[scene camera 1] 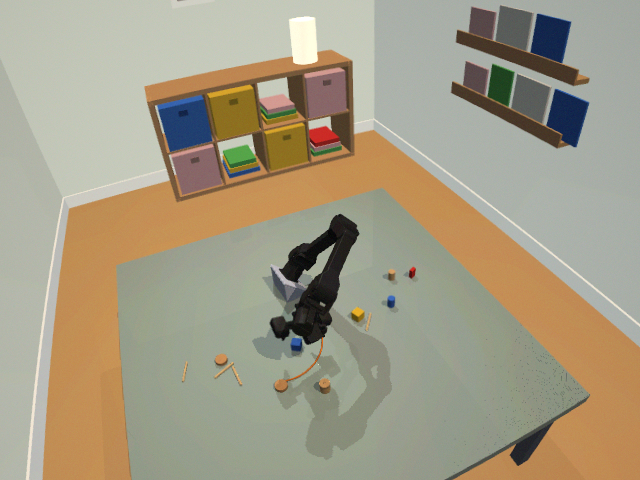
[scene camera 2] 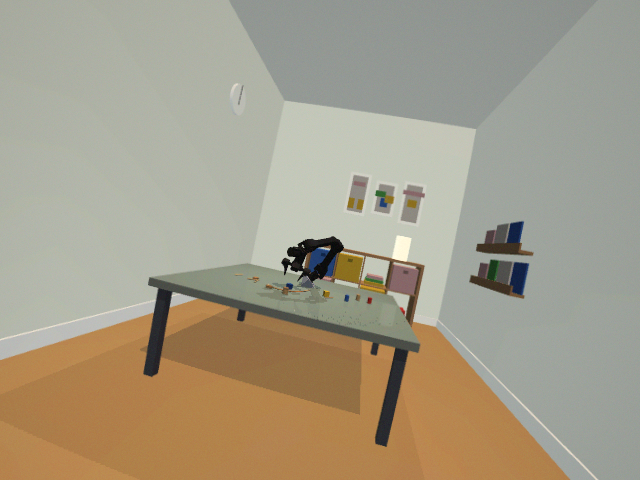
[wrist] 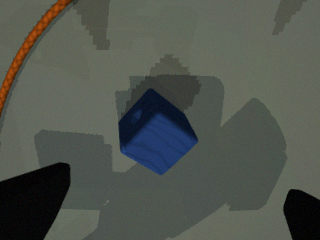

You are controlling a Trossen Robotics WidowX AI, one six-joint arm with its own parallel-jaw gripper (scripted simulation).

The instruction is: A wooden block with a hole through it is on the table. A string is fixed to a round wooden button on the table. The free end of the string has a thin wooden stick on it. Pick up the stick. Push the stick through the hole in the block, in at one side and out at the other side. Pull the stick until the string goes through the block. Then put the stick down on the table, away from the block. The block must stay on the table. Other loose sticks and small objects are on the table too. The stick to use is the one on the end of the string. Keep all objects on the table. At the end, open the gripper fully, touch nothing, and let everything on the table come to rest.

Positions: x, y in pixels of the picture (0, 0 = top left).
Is the gripper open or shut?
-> Open.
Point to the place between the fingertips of the gripper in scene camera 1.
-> At 295, 336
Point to a blue cube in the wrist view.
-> At 155, 133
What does the gripper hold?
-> Nothing.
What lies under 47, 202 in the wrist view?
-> The gripper.
